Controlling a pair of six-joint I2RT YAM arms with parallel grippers.
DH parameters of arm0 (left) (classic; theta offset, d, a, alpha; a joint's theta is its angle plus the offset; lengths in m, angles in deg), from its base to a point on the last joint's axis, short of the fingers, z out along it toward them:
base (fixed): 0 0 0 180
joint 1: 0 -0.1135 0.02 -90
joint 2: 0 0 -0.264 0
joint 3: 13.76 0 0.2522 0
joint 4: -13.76 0 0.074 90
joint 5: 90 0 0 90
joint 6: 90 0.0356 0 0
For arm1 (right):
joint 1: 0 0.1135 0.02 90
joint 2: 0 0 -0.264 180
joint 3: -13.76 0 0.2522 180
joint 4: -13.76 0 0.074 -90
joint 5: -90 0 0 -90
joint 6: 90 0.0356 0 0
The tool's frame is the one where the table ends.
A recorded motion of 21 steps. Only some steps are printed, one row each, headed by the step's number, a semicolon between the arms.
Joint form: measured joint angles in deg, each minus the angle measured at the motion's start. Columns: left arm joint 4, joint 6, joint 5, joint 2, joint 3, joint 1; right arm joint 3, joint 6, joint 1, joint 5, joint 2, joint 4.
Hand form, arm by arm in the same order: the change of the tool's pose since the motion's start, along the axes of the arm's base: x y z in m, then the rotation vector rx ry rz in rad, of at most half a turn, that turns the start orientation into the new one. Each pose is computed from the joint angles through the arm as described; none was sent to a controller.
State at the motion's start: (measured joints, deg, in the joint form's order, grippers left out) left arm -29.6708 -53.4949 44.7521 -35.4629 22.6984 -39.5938; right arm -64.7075 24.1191 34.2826 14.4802 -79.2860 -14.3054
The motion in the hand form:
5: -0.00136 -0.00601 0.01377 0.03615 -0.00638 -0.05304; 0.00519 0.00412 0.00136 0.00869 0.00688 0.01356
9: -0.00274 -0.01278 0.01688 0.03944 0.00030 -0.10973; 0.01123 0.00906 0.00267 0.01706 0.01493 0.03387
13: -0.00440 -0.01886 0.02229 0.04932 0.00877 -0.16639; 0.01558 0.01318 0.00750 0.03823 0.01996 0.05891
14: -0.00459 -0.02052 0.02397 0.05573 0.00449 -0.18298; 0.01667 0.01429 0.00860 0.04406 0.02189 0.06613
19: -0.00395 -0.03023 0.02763 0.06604 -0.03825 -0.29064; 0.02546 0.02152 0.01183 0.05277 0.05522 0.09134
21: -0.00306 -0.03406 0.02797 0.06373 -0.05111 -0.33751; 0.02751 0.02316 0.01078 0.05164 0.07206 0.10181
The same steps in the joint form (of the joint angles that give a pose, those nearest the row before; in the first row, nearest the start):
5: -4.44 2.71 0.04 1.03 3.08 1.70; -1.51 0.17 -0.02 1.01 -1.49 -0.02
9: -7.47 4.37 0.65 1.68 4.07 3.70; -3.32 0.17 -0.04 2.36 -3.26 -0.18
13: -11.06 6.58 1.09 1.97 5.71 5.53; -5.27 0.52 -0.06 4.20 -4.50 -0.33
14: -11.56 7.11 1.25 2.14 6.06 6.12; -5.75 0.63 -0.07 4.72 -4.83 -0.35
19: -11.85 8.76 3.63 3.06 6.36 9.88; -9.40 1.20 -0.09 6.73 -7.61 -2.34
21: -11.83 9.38 4.68 3.04 6.36 11.56; -10.16 1.27 -0.13 7.54 -8.37 -3.15

